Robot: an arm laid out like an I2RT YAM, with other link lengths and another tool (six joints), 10 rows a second.
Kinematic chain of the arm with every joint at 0, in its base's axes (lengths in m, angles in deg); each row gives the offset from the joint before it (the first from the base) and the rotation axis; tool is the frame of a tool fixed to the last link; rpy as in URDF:
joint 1: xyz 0 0 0.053 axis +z
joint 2: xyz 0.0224 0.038 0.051 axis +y
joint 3: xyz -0.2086 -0.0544 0 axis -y
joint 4: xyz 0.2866 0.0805 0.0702 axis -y
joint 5: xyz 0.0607 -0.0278 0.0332 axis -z
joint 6: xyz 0.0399 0 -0.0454 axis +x
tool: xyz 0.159 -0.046 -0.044 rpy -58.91 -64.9 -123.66
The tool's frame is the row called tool.
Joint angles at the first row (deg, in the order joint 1, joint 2, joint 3, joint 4, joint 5, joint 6):
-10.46 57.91 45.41 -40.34 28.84 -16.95
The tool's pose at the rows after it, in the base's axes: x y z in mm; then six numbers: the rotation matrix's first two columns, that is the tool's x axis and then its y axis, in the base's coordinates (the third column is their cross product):
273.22, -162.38, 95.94, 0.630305, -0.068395, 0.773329, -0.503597, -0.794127, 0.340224
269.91, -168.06, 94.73, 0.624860, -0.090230, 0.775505, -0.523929, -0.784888, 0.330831
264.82, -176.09, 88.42, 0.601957, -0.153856, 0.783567, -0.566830, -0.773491, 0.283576
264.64, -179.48, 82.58, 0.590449, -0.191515, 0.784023, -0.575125, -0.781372, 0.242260
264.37, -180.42, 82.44, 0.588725, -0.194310, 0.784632, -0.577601, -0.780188, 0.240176
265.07, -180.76, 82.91, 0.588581, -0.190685, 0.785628, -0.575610, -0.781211, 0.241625
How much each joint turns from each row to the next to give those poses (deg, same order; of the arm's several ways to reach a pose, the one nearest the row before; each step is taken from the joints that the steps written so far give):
-0.11 0.17 0.00 -0.26 0.04 0.04
-1.46 0.00 0.00 0.02 -0.50 0.29
-3.13 0.01 -0.02 -0.02 -2.53 1.46
-2.32 0.00 0.02 0.02 -3.26 -0.02
-0.26 -0.01 0.00 0.07 -0.15 -0.02
0.00 0.00 0.00 0.17 0.00 -0.22

